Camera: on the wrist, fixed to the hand. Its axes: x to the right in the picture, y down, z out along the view.
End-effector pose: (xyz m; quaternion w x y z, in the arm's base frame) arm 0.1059 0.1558 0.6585 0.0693 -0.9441 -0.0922 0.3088
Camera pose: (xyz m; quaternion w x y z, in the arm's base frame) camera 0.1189 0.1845 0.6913 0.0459 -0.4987 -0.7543 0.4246
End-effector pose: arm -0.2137 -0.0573 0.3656 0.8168 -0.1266 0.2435 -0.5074
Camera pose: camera -0.2562 -0.0687 0.3538 0.2692 -0.5446 -0.0651 -0.7916
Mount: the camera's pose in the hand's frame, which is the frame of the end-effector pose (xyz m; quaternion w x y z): -0.0022 -0.0324 -0.0319 0.6747 -0.1850 -0.2949 -0.6509
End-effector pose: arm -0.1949 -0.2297 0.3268 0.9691 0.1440 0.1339 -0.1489
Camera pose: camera -0.2144 -0.2486 0.2903 0.6230 -0.2132 -0.0742 -0.7489
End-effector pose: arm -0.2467 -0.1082 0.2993 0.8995 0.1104 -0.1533 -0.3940
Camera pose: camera -0.2584 -0.1256 0.2589 0.3256 -0.1083 -0.2239 -0.9122
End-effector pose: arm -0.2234 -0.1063 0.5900 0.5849 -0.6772 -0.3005 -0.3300
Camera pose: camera -0.2535 -0.1336 0.6106 0.0341 0.4668 0.7550 0.4593
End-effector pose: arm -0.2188 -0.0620 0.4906 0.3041 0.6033 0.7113 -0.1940
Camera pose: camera -0.2566 -0.0495 0.5127 0.4003 -0.1694 0.8188 -0.3751
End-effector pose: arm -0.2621 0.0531 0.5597 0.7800 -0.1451 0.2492 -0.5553
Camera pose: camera -0.3059 0.0457 0.5499 0.2115 -0.5682 -0.0536 -0.7935
